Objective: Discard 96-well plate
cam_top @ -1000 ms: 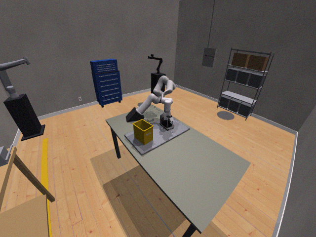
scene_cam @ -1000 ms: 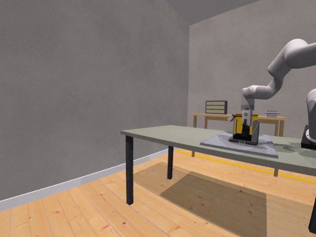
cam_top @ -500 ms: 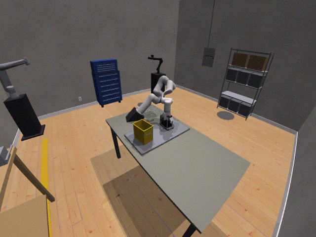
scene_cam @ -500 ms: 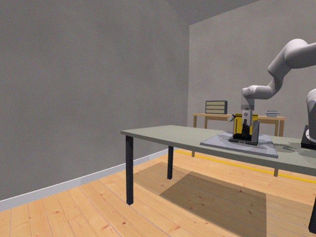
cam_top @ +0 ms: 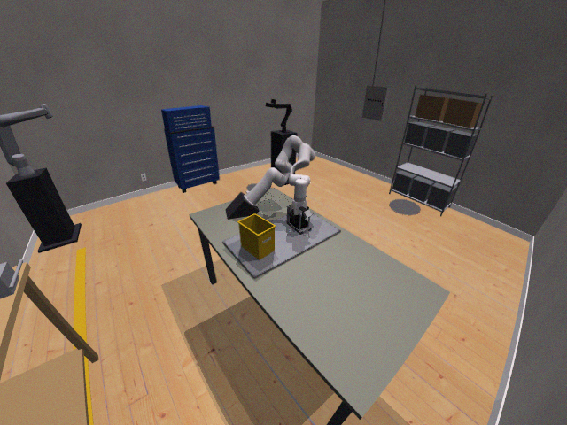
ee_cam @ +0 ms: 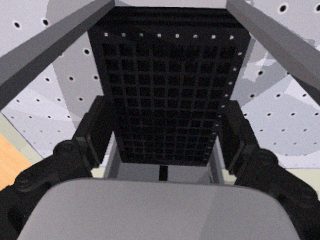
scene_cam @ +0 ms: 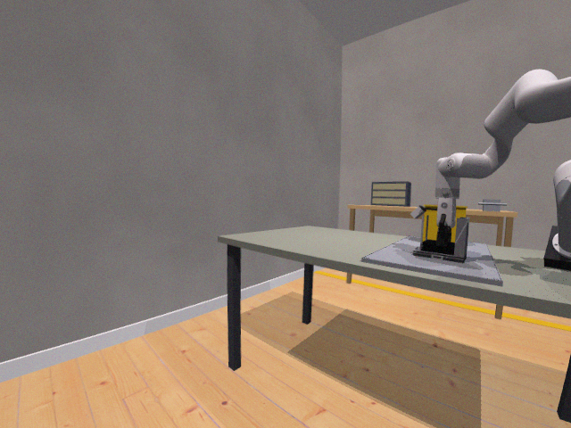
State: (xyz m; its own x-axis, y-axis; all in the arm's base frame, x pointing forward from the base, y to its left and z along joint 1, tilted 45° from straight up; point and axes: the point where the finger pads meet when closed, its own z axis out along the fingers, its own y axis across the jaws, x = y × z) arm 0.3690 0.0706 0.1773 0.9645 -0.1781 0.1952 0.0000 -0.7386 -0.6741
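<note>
Right now my hand is 350 mm to the left of the yellow plastics bin W1, 60 mm short of it and 30 mm below it.
</note>
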